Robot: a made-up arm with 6 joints.
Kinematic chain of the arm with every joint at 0, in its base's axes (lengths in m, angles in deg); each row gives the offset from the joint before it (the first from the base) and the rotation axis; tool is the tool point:
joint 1: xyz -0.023 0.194 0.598 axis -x
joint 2: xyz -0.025 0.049 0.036 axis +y
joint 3: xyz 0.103 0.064 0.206 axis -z
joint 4: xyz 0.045 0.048 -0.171 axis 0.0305 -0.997 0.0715
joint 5: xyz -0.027 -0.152 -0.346 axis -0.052 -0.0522 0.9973
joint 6: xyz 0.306 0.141 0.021 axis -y
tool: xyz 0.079 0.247 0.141
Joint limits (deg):
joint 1: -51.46..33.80
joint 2: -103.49..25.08
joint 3: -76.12..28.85
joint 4: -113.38..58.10
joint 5: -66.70..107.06
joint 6: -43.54..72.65
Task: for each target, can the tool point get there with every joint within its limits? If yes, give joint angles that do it. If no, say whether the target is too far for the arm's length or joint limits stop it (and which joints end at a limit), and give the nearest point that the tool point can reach.
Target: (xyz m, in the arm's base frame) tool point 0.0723 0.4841 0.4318
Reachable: yes | joints -12.23 -88.46 -45.17 -7.53 52.79 42.24
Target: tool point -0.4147 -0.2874 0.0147
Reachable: no: joint limits stop it (at a limit: joint 2, joint 3, joint 5, joint 6) | nearest point -0.2800 -0.1466 0.1853 | short by 0.259 m
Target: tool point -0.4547 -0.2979 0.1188
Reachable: no: joint limits stop it (at a limit: joint 2, joint 3, joint 5, joint 6) | nearest point -0.3240 -0.1684 0.2450 | short by 0.223 m
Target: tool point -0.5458 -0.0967 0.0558
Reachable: no: joint limits stop it (at a limit: joint 1, joint 2, joint 5, joint 6) | nearest point -0.4456 0.0207 0.2063 | short by 0.216 m
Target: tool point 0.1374 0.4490 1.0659
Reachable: yes | joints -24.94 -82.86 18.82 34.41 35.86 50.03
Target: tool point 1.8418 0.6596 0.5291
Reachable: no: too far | nearest point 0.7937 0.4564 0.5592 | short by 1.068 m
